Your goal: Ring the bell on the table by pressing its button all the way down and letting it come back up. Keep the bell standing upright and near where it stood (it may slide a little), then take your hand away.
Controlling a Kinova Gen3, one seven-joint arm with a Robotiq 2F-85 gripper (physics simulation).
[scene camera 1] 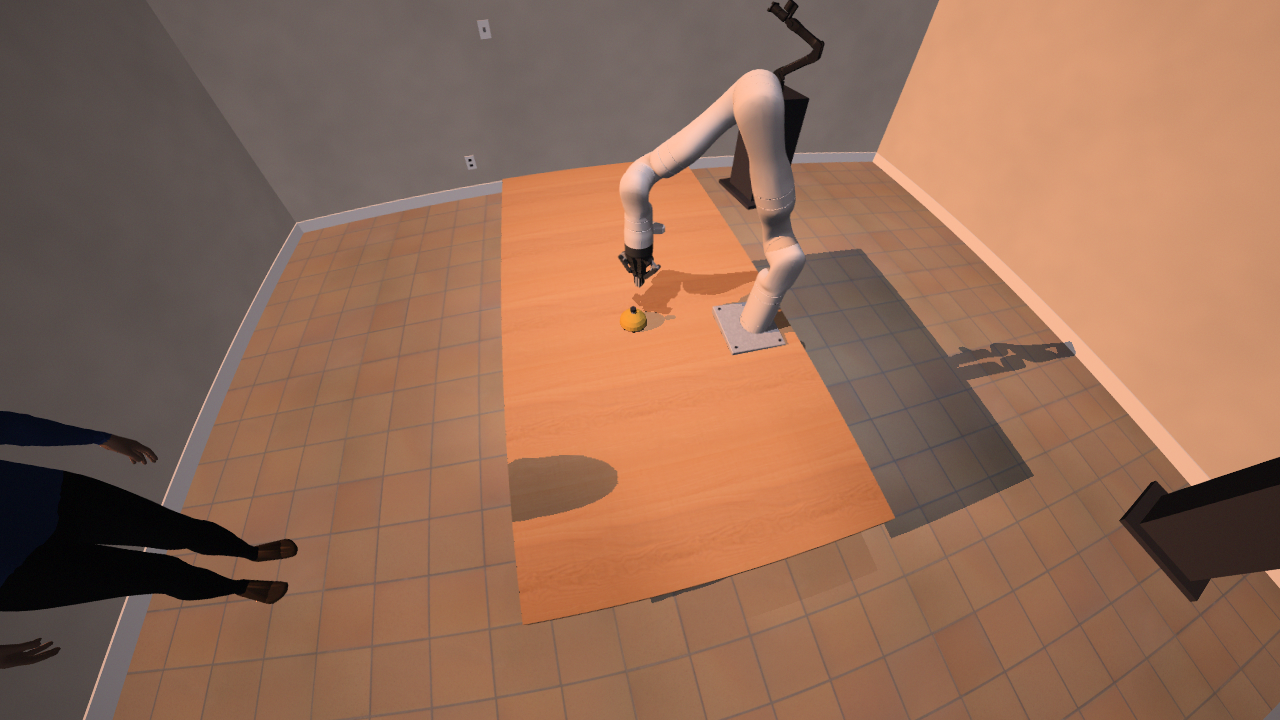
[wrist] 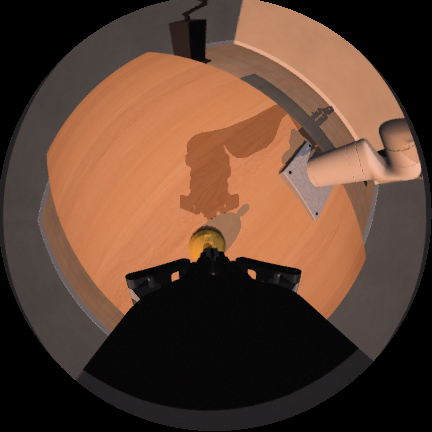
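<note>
A yellow bell stands upright on the wooden table. Its small dark button sticks up from the top in the scene view; in the wrist view the fingertips partly cover the bell's near side. My gripper is shut and empty, pointing down. It is above the bell, with a visible gap between the fingertips and the button in the scene view.
The arm's grey base plate is bolted at the table's right side. A person stands off the table's left side. A dark pedestal with a dark arm stands behind the table; another pedestal is at the right.
</note>
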